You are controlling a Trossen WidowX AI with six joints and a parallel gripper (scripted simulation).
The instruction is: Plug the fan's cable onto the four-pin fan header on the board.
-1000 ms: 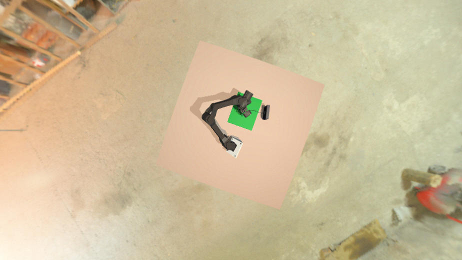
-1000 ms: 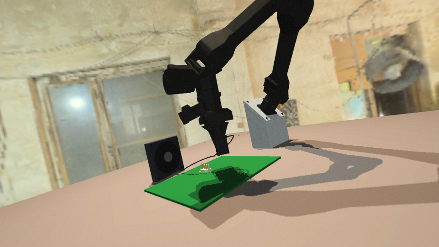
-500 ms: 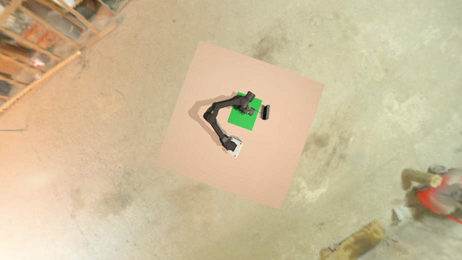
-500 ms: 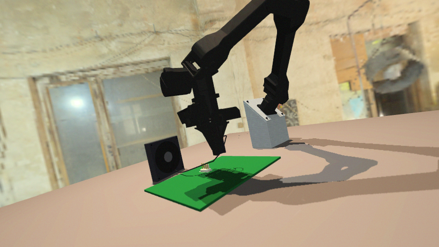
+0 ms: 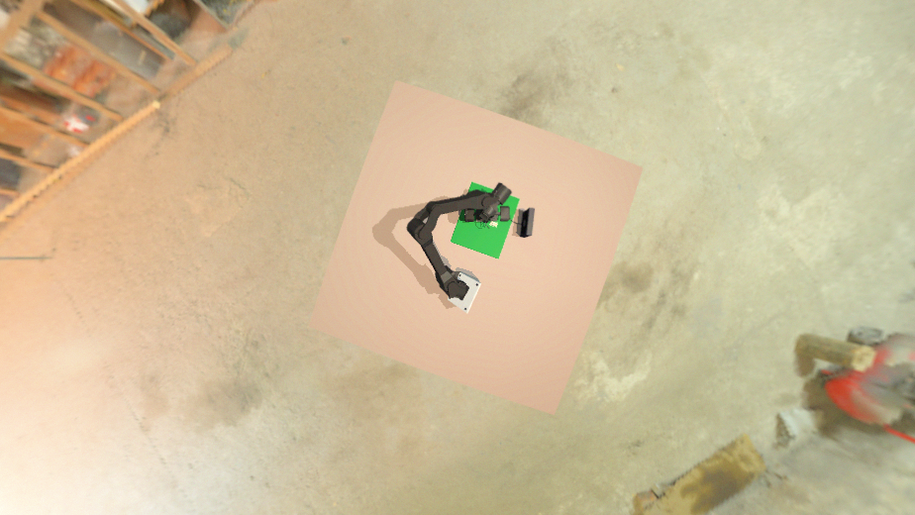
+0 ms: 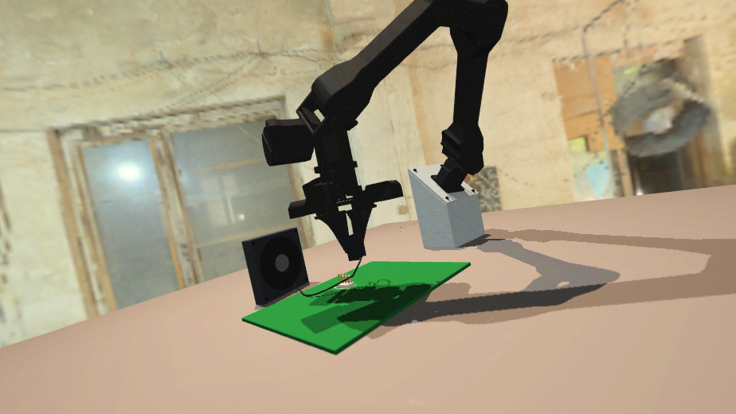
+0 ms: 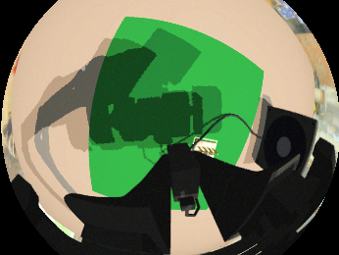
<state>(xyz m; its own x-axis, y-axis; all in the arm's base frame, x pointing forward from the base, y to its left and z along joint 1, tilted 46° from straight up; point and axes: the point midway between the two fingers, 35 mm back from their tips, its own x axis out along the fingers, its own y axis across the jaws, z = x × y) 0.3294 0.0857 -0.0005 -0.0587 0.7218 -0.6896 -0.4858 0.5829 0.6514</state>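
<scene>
Now: gripper tip 10 mm past the black plug and 10 mm below it. From my gripper tip the other things lie so: four-pin header (50 mm to the right, 70 mm below); then black fan (60 mm ahead, 170 mm to the right, 10 mm below); then green board (10 mm to the right, 80 mm below).
</scene>
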